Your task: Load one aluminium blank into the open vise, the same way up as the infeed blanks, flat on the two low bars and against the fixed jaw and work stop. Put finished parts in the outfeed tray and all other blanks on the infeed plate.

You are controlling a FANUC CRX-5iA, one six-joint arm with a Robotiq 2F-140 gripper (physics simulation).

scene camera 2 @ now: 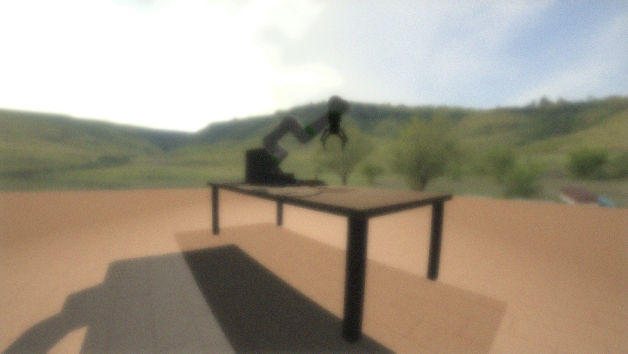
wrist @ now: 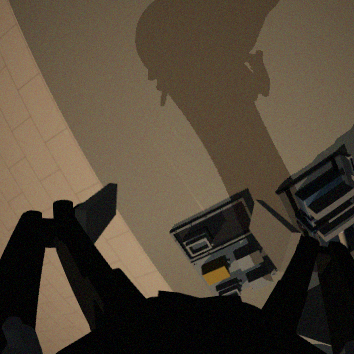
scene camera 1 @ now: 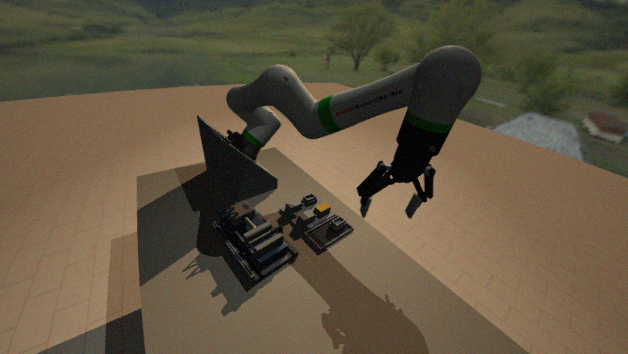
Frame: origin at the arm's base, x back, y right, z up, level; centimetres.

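Where they show: gripper, fingertip midpoint: point(scene camera 2: 333, 151) point(wrist: 185, 207) point(scene camera 1: 385, 214); arm's base, origin of the base link: point(scene camera 2: 268, 165) point(scene camera 1: 243, 151).
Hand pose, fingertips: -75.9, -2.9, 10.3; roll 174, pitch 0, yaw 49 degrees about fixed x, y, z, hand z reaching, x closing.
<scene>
Things, the pixels of their centre, and the offset from my fingertips, as dx, dy, dz. Level surfaces: height alone.
- vise, body centre: point(wrist: 335, 225) point(scene camera 1: 252, 233) point(scene camera 2: 279, 179) +34.9, +22.4, -21.6
- orange block, body centre: point(wrist: 215, 270) point(scene camera 1: 322, 209) +29.8, -9.4, -23.9
- table, its level: dz -26.5
My gripper point(scene camera 1: 389, 207) point(scene camera 2: 334, 145) point(wrist: 185, 207) is open and empty, high above the table, off to the right of the trays in scene camera 1. The vise point(scene camera 1: 265, 242) point(wrist: 327, 197) is dark and shadowed; whether a blank lies between its jaws is too dark to tell. The outfeed tray point(scene camera 1: 320, 238) point(wrist: 232, 215) holds one part with a pocket point(scene camera 1: 338, 223) point(wrist: 199, 245). Beside it, on the infeed plate, are an orange block point(scene camera 1: 322, 209) point(wrist: 216, 272), a grey block point(scene camera 1: 306, 218) point(wrist: 245, 261), another grey block point(scene camera 1: 293, 207) and a part with a pocket point(scene camera 1: 309, 199) point(wrist: 230, 290).
The dark robot pedestal point(scene camera 1: 227, 170) point(scene camera 2: 256, 167) stands behind the vise. The table point(scene camera 1: 190, 325) point(scene camera 2: 390, 198) ends at an edge near the outfeed tray, with tiled floor beyond. The arm's shadow crosses the table. Scene camera 2 is blurred.
</scene>
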